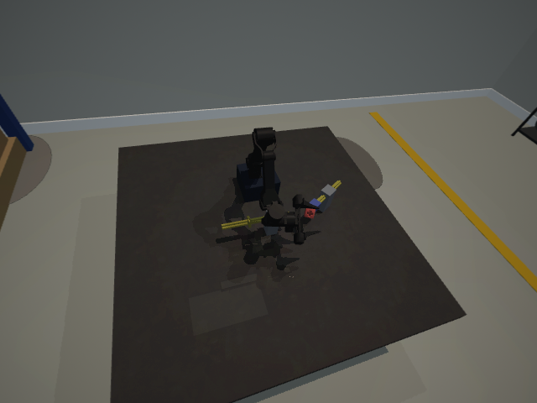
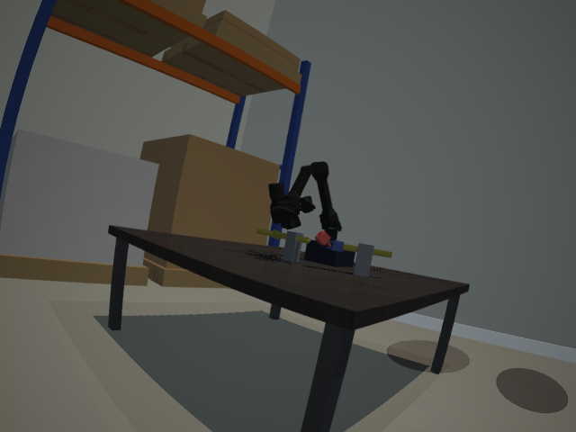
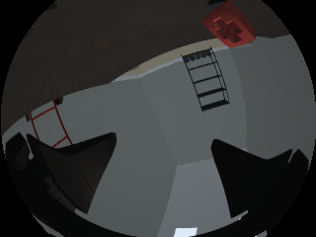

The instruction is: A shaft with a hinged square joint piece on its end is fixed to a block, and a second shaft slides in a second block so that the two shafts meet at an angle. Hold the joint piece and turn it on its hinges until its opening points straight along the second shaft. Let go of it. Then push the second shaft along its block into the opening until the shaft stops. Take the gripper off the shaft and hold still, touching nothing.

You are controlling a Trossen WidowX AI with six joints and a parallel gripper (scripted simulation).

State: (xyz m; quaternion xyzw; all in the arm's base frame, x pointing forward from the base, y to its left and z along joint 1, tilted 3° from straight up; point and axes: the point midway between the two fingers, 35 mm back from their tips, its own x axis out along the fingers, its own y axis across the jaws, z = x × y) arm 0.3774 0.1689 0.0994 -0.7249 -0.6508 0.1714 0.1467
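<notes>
My gripper tip is now 110 mm past the red joint piece, 90 mm above it and 10 mm to the right of it.
</notes>
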